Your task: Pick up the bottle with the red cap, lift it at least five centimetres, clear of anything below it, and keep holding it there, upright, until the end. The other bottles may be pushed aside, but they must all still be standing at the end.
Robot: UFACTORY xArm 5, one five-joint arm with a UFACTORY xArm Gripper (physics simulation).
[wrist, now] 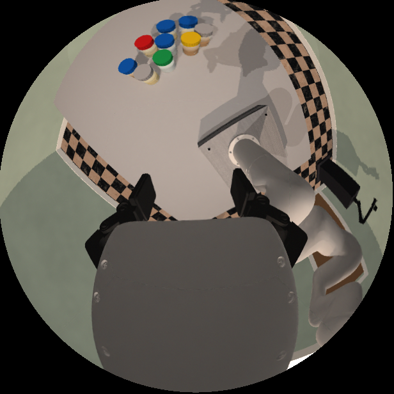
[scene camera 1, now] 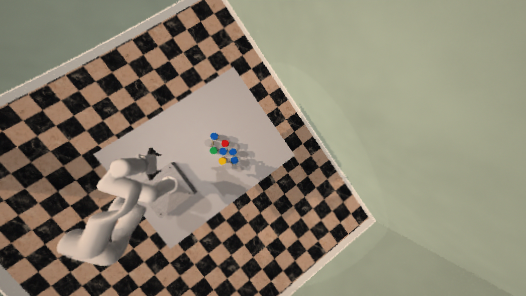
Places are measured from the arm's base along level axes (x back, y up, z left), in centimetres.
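Pixels of known places: gripper, fingertip midpoint: [scene camera 1: 158,162]; arm's base, link origin: [scene camera 1: 169,184].
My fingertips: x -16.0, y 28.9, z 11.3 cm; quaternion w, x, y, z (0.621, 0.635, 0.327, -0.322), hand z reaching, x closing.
Note:
Ahead of a thing's pixels: the offset from my fingertips to its top centre. Level surfaces: height alone.
The bottle with the red cap @[dx -35.0, dy -25.2, dz -10.3 cm] [scene camera 1: 225,143] [wrist: 144,43] stands upright on the grey table @[dy -35.7 cm] [scene camera 1: 175,115] [wrist: 115,115], in a close group of bottles. A blue-capped bottle @[dx -30.2, dy -25.2, dz -14.3 cm] [scene camera 1: 223,151] [wrist: 164,41] and a green-capped bottle @[dx -24.9, dy -25.2, dz -9.7 cm] [scene camera 1: 213,150] [wrist: 163,59] stand near it. Another blue-capped bottle @[dx -31.6, dy -25.2, dz -1.2 cm] [scene camera 1: 214,136] [wrist: 128,66] is at the group's edge, beside a grey-capped one @[dx -25.2, dy -25.2, dz -2.7 cm] [scene camera 1: 208,143] [wrist: 144,73]. My gripper [scene camera 1: 157,163] [wrist: 191,181] is open and empty, well apart from the group, to its left in the scene view.
A yellow-capped bottle @[dx -25.5, dy -25.2, dz -20.0 cm] [scene camera 1: 222,161] [wrist: 190,40], two more blue-capped bottles @[dx -36.0, dy -25.2, dz -19.0 cm] [scene camera 1: 233,152] @[dx -33.1, dy -25.2, dz -25.0 cm] [scene camera 1: 234,160] [wrist: 166,27] [wrist: 188,22] and a second grey-capped bottle [wrist: 203,31] stand in the group. The arm's base plate [scene camera 1: 167,200] [wrist: 265,130] lies on the table. Chequered floor [scene camera 1: 280,210] surrounds the table.

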